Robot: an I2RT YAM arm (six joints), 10 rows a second.
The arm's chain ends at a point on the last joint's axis. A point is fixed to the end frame.
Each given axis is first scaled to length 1.
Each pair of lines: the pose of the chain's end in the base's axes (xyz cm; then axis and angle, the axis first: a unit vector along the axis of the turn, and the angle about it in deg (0 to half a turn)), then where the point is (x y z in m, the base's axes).
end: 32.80 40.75 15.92 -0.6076 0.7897 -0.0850 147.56
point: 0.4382 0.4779 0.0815
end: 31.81 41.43 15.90 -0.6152 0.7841 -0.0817 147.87
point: 0.4265 0.4865 0.0803
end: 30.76 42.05 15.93 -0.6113 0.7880 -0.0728 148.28
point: 0.4151 0.4930 0.0796
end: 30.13 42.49 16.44 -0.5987 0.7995 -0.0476 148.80
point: 0.4069 0.4985 0.0833
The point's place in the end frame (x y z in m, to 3 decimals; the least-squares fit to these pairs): -0.058 -0.036 0.136
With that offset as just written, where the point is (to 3 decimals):
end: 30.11 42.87 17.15 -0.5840 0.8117 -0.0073 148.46
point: 0.404 0.507 0.091
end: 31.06 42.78 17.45 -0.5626 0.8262 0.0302 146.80
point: 0.414 0.509 0.098
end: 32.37 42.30 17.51 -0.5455 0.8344 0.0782 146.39
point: 0.424 0.510 0.101
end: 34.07 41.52 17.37 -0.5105 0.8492 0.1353 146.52
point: 0.439 0.506 0.102
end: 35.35 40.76 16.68 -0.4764 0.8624 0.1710 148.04
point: 0.451 0.499 0.093
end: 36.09 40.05 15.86 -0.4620 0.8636 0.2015 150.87
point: 0.452 0.494 0.081
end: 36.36 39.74 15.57 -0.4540 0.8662 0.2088 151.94
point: 0.454 0.491 0.076
